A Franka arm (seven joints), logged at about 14 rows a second.
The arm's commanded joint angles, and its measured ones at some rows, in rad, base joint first. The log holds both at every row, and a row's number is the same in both.
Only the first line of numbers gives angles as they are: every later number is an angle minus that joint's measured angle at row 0.
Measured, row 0: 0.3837 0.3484 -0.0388 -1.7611 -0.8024 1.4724 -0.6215
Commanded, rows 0 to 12: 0.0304 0.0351 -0.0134 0.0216 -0.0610 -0.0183 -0.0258; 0.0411 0.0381 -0.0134 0.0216 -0.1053 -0.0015 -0.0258; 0.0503 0.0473 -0.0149 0.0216 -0.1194 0.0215 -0.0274; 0.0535 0.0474 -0.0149 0.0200 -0.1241 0.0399 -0.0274; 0.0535 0.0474 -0.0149 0.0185 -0.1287 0.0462 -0.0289; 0.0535 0.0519 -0.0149 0.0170 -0.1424 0.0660 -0.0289; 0.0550 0.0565 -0.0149 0.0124 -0.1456 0.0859 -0.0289; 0.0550 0.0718 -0.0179 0.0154 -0.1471 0.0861 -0.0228; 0.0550 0.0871 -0.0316 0.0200 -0.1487 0.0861 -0.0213; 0.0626 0.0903 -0.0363 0.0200 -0.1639 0.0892 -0.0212; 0.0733 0.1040 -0.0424 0.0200 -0.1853 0.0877 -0.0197; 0.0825 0.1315 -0.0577 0.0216 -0.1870 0.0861 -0.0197; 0.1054 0.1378 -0.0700 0.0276 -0.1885 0.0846 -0.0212
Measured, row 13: 0.0554 0.0967 -0.0321 0.0031 -0.1675 0.0828 -0.0089
